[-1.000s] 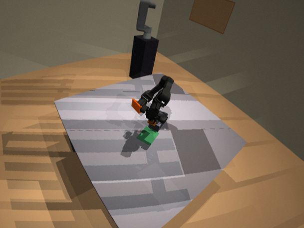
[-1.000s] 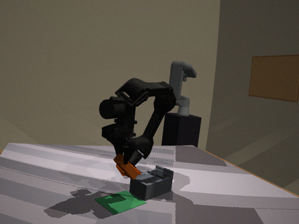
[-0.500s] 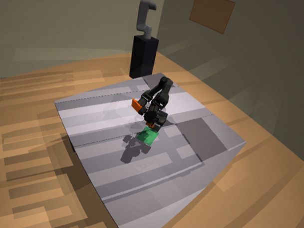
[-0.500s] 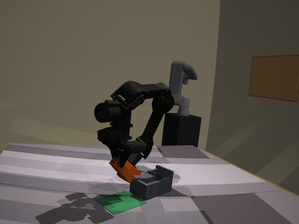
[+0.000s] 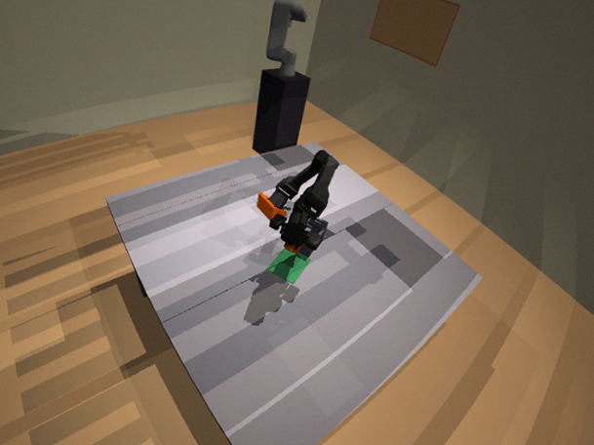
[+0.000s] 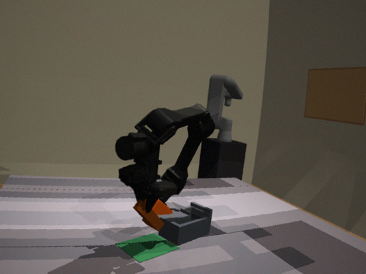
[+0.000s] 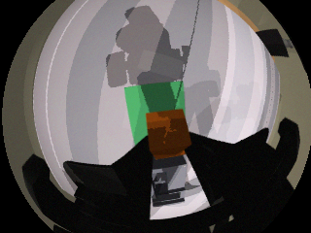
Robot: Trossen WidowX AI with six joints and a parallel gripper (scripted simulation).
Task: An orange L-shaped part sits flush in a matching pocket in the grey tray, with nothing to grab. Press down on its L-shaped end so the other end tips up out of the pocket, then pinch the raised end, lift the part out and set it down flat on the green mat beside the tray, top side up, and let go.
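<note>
My gripper tip is 1 cm past the green mat, 2 cm to the right of it and 14 cm above it. Round my gripper tip: orange L-shaped part (2 cm behind, 2 cm to the left, 3 cm below).
</note>
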